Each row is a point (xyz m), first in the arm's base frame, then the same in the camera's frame.
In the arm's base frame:
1: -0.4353 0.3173 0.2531
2: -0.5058 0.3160 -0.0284
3: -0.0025 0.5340 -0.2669
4: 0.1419 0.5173 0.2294
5: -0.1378 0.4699 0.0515
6: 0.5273 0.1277 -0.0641
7: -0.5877 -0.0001 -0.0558
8: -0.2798 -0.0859 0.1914
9: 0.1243 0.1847 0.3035
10: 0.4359 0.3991 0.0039
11: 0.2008 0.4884 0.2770
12: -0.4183 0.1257 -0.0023
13: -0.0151 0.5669 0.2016
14: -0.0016 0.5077 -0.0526
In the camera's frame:
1: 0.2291 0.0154 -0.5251
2: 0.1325 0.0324 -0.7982
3: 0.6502 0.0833 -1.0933
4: 0.8340 0.0291 -0.6129
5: 0.5360 0.0674 -0.7609
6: 1.0503 -0.4631 -0.9251
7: -0.0437 -0.2438 -0.8039
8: 0.2479 -0.4167 -0.5840
9: 0.7243 -0.2813 -0.5232
10: 1.0530 -0.1760 -0.8604
11: 0.8860 -0.0158 -0.5700
12: 0.1604 -0.1752 -0.7725
13: 0.6974 0.1240 -0.6276
14: 0.6656 0.0605 -0.8791

